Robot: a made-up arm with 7 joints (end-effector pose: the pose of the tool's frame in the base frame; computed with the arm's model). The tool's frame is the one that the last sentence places.
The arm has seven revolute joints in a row. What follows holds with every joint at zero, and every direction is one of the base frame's.
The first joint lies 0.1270 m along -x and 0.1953 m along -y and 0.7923 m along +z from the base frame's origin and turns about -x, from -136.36 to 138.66 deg.
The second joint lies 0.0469 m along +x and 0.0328 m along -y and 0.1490 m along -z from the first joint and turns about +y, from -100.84 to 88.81 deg.
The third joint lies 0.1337 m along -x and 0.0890 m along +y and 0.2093 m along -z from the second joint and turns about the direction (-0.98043, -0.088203, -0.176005), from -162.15 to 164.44 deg.
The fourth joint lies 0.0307 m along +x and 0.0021 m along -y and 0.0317 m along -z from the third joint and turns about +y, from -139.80 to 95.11 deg.
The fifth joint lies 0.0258 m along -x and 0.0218 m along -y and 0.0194 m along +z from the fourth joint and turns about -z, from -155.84 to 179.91 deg.
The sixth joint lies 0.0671 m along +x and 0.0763 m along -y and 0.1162 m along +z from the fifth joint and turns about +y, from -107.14 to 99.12 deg.
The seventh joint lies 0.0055 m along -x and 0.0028 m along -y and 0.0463 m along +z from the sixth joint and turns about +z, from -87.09 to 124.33 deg.
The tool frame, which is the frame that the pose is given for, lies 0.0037 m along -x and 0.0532 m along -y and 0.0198 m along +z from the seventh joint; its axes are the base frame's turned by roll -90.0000, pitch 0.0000 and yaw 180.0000 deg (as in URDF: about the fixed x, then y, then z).
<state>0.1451 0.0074 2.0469 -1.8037 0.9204 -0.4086 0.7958</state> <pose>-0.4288 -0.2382 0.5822 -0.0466 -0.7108 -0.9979</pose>
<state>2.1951 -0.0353 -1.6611 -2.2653 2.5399 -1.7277 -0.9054</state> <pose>-0.2244 -0.5531 0.7940 -2.2504 0.0106 -1.3726</pose>
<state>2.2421 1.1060 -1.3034 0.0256 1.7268 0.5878 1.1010</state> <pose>-0.4487 -0.1915 0.9693 -1.6727 -1.0924 1.3024</pose>
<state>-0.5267 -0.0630 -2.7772 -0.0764 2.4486 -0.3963 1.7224</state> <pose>-0.2426 0.0820 0.2994 1.3510 -2.2846 -1.5730</pose>
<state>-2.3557 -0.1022 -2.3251 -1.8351 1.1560 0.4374 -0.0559</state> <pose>-0.3844 -0.0840 1.2652 0.8234 1.1241 -1.9303</pose>
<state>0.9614 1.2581 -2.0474 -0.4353 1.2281 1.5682 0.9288</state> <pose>-0.5267 -0.2028 0.6711 -0.9096 -2.1789 -1.4235</pose>
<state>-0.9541 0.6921 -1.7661 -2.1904 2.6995 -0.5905 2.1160</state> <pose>-0.4138 0.0473 0.9444 -0.6150 -1.0569 -0.5168</pose>
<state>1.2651 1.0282 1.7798 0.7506 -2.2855 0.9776 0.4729</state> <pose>-0.3453 -0.5069 0.5797 0.9703 -0.1060 -0.6897</pose>
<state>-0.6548 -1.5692 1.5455 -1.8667 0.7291 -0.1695 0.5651</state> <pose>0.0125 0.0365 0.3634 1.7269 -1.3077 -1.1801</pose>
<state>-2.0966 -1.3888 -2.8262 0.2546 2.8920 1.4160 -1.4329</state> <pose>0.2994 0.1276 0.9308 -2.5311 1.1041 -1.4549</pose>
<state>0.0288 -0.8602 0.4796 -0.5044 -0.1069 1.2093 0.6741</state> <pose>-0.1182 -0.2005 0.5769 -0.2752 1.5489 -2.4468</pose>
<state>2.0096 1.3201 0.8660 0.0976 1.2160 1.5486 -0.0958</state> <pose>-0.1234 -0.1459 0.7329 -1.8723 0.8638 0.5259</pose>
